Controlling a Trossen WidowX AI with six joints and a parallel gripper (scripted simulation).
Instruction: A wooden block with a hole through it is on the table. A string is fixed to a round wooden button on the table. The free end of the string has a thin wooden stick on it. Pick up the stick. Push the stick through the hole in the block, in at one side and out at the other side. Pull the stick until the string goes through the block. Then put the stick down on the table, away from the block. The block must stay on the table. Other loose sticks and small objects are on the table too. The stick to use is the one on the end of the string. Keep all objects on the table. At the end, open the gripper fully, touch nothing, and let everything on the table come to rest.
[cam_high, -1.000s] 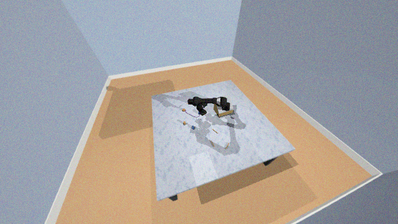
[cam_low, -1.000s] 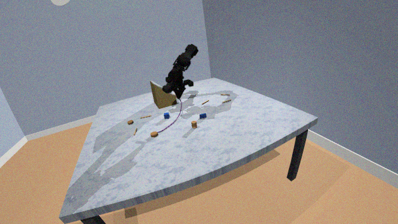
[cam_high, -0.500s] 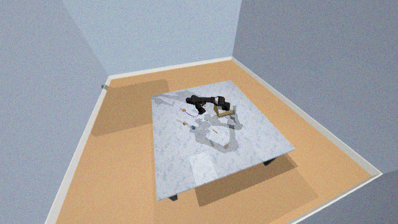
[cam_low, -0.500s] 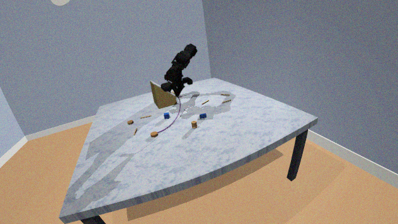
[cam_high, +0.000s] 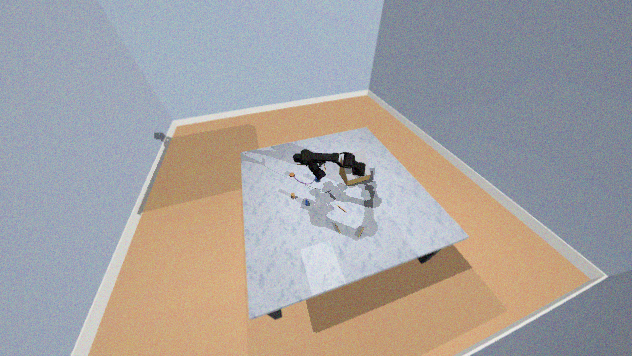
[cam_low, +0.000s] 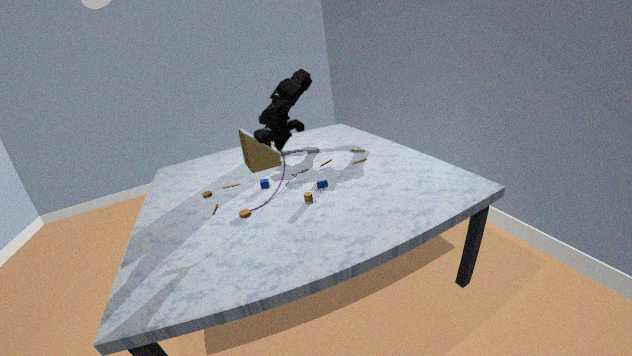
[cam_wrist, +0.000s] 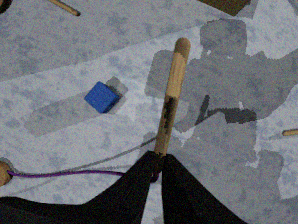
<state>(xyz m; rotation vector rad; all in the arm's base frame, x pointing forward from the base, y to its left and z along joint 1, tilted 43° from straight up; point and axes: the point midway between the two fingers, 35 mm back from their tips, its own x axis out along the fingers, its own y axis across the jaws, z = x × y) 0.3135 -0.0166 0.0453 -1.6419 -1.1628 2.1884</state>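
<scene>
My gripper tip is 10 mm past the blue block, 80 mm to the left of it and 120 mm above it. Also, from my gripper tip: thin stick 10 mm behind, 10 mm above; short wooden cylinder 200 mm ahead, 40 mm to the left, 120 mm below.
</scene>
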